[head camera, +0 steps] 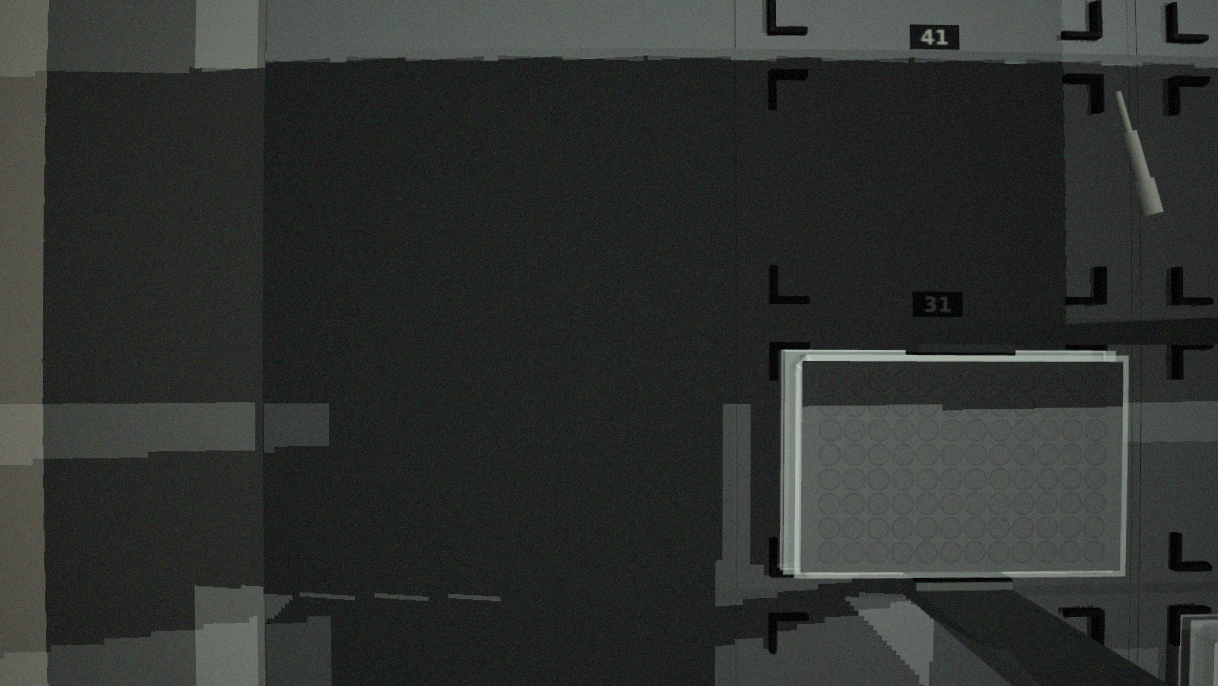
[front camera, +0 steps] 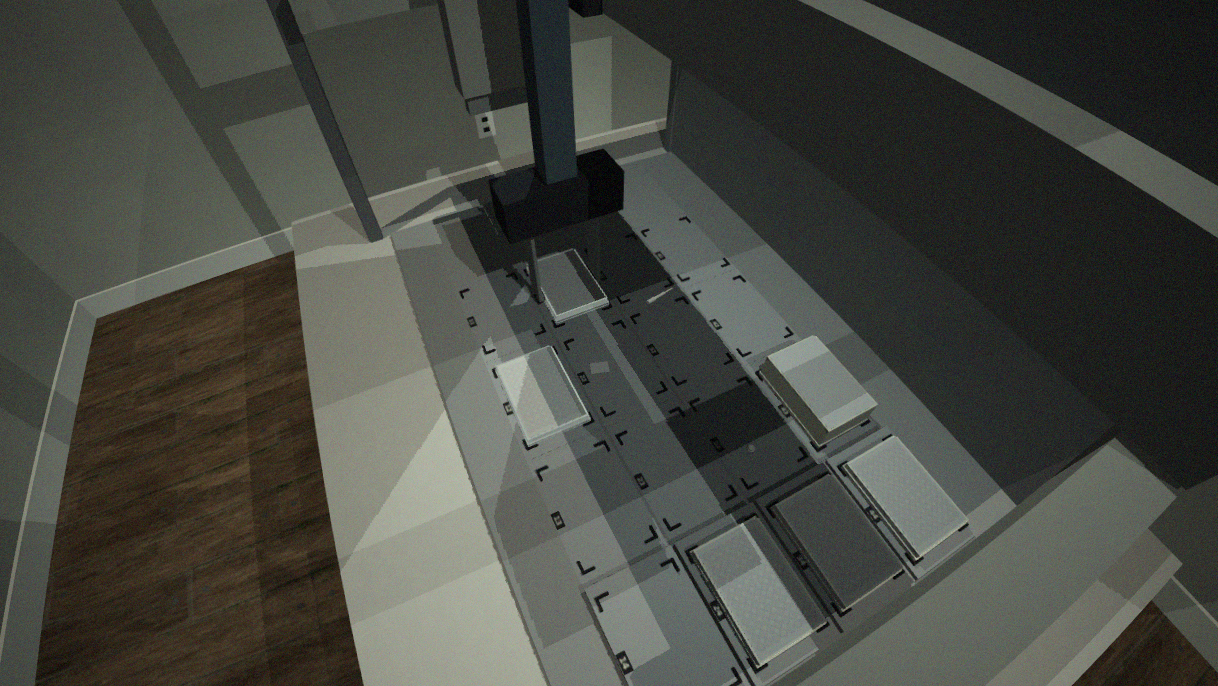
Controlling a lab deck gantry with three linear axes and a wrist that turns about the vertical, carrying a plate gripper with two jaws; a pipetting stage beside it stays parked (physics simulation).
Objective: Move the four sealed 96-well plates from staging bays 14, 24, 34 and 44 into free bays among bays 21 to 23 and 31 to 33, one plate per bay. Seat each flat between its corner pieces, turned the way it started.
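Frame: origin at the robot's base, x ahead, y left, z up, level; metres.
Seen in the pictures: gripper, fingertip midpoint: (head camera: 951,462) (front camera: 566,284); robot's base, origin of the base link: (front camera: 462,293).
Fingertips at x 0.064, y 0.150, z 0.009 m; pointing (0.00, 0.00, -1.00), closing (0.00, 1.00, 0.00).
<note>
Pixels of each thing's top centre, then the offset from my fingertips to it. "*": a spot on its surface instead.
- sealed plate, middle of its top: (head camera: 965,467) (front camera: 565,279) 0.000 m left, 0.000 m ahead, 0.009 m up
- Bay 14, surface spot: (front camera: 681,609) * 0.079 m right, 0.474 m ahead, 0.005 m up
- bay 24, surface spot: (front camera: 754,588) * 0.006 m right, 0.493 m ahead, 0.019 m up
- bay 34, surface spot: (front camera: 835,541) * 0.100 m left, 0.495 m ahead, 0.019 m up
- bay 44, surface spot: (front camera: 905,494) * 0.209 m left, 0.494 m ahead, 0.020 m up
- clear-lidded plate, middle of its top: (front camera: 540,389) 0.107 m right, 0.164 m ahead, 0.005 m up
- tall pale box, middle of its top: (front camera: 821,379) 0.214 m left, 0.328 m ahead, 0.032 m up
- thin pale stick, middle of its top: (head camera: 1145,149) (front camera: 660,293) 0.121 m left, 0.079 m ahead, 0.002 m down
- small pale patch, surface spot: (front camera: 599,367) * 0.019 m right, 0.158 m ahead, 0.009 m down
- tiny pale object, middle of its top: (front camera: 751,447) 0.095 m left, 0.352 m ahead, 0.005 m down
My gripper (front camera: 569,288) (head camera: 961,465) is down at bay 21, its jaws against the two long sides of a sealed plate (front camera: 566,276) (head camera: 963,490). The plate lies level between the corner pieces of bay 21, in or very slightly above its seat; the exact height is hard to tell. Bay 14 (front camera: 681,609) holds no plate. Sealed plates stand in bay 24 (front camera: 754,588), bay 34 (front camera: 835,541), in shadow, and bay 44 (front camera: 905,494). Bays 22, 23, 31, 32 and 33 hold no plate. The far jaw is largely hidden in the front view.
A clear-lidded plate (front camera: 542,393) stands in bay 12. A tall pale box (front camera: 818,379) stands in bay 43. A thin pale stick (front camera: 660,295) (head camera: 1140,153) lies between bays 31 and 32. A small pale patch (front camera: 599,367) shows in bay 22, and a tiny pale object (front camera: 751,447) in bay 33.
</note>
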